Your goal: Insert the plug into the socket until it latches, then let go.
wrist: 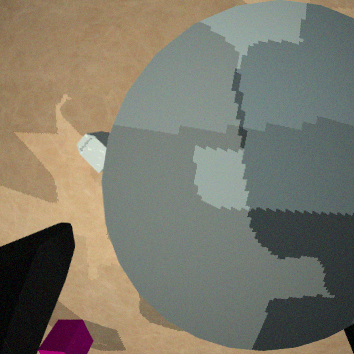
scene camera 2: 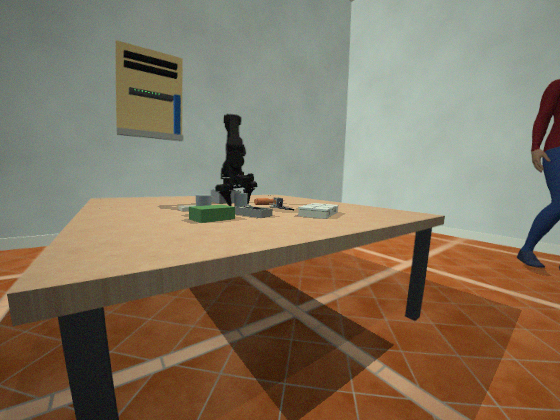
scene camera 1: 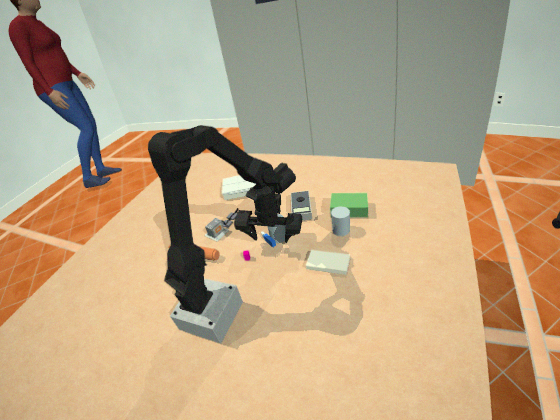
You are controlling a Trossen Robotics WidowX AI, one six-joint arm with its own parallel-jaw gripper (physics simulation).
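Observation:
A blue plug with a pale tip lies on the table below my fingers; in the wrist view its pale tip shows at the left edge of a grey cylinder and the blue part is hidden. A small grey box with an orange-edged opening, apparently the socket, stands left of my gripper in the first scene view, apart from the plug. My gripper points down, open and empty, low over the plug. In the wrist view the cylinder covers the right finger.
The grey cylinder stands right beside my fingers. A magenta cube and an orange cylinder lie nearby. Around them are a grey holed block, a green block, another cylinder and a pale block.

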